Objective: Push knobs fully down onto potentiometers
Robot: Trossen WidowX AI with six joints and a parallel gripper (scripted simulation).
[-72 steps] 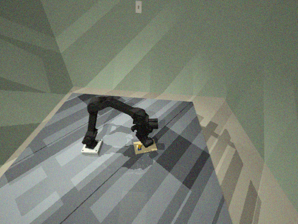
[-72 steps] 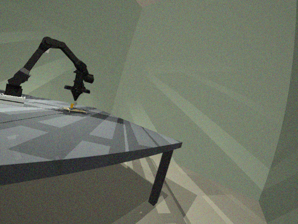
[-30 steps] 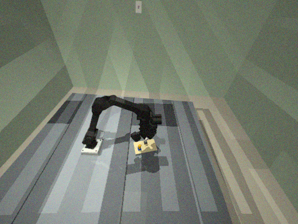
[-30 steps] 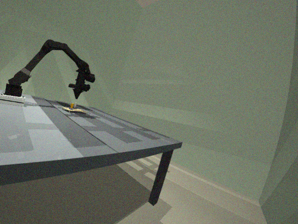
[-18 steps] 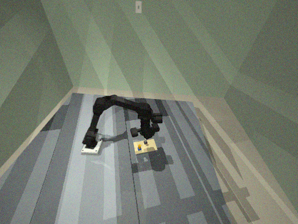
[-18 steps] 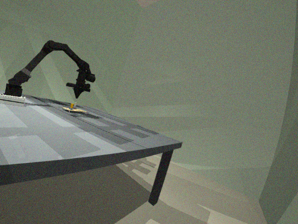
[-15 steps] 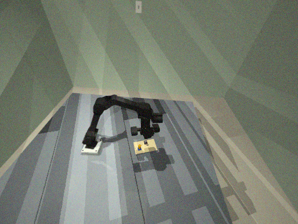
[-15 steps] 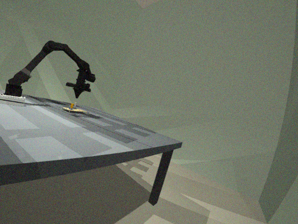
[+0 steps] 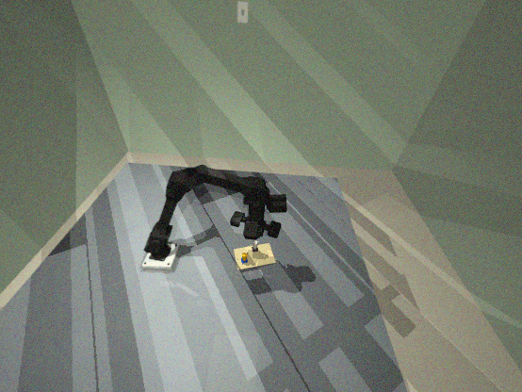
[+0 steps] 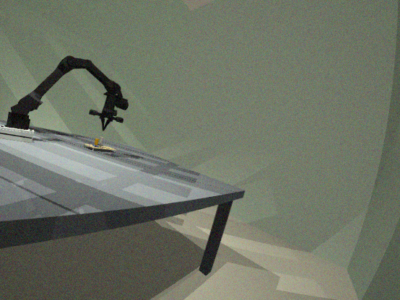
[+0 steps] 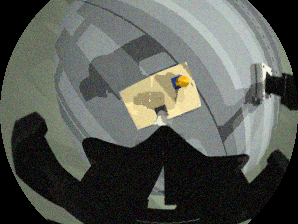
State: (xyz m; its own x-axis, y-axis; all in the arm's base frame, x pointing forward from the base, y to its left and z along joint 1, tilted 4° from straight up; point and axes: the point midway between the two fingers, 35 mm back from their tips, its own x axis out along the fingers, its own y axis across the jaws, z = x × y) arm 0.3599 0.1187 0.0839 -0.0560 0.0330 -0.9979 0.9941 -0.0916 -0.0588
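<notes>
My gripper tip is 1 cm to the right of the grey knob and 5 cm above it. Round my gripper tip: orange knob 3 cm behind, 6 cm to the right, 6 cm below.
</notes>
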